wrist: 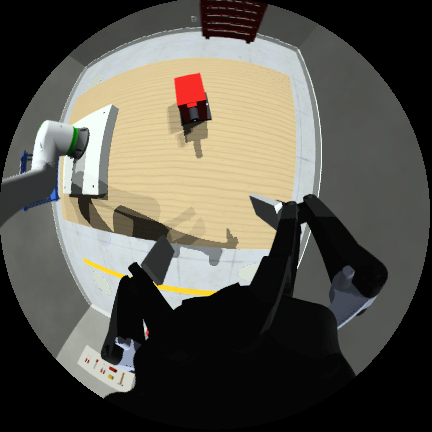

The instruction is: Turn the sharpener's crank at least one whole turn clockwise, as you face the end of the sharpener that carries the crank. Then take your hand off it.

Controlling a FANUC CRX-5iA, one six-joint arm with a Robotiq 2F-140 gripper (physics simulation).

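Seen in the pictures: gripper, fingertip midpoint: (209,224); arm's base, origin of the base link: (80,142).
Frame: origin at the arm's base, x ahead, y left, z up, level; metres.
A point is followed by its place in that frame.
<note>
The sharpener (190,91) @[z 0.077, x 0.529, y 0.096 m] is a red box with a dark end, standing on the wooden table (235,130) @[z -0.051, x 0.674, y 0.045 m] in the upper middle of the wrist view. Its dark end faces the lower part of the view, and a dark grey round part shows there. The crank's handle is too small and dark to tell apart clearly. My gripper (209,224) @[z 0.214, x 0.626, y -0.199 m] is open and empty, with its two grey pads wide apart. It is above the table's near edge in the view, well apart from the sharpener.
The arm's white base plate (110,150) @[z -0.045, x 0.183, y -0.051 m] is at the left of the table, with a white arm link (52,140) @[z 0.185, x 0.057, y -0.021 m] over it. A blue frame stands beyond the table at the left. A dark red slatted cabinet (230,21) stands behind the table. A yellow line (187,290) crosses the floor.
</note>
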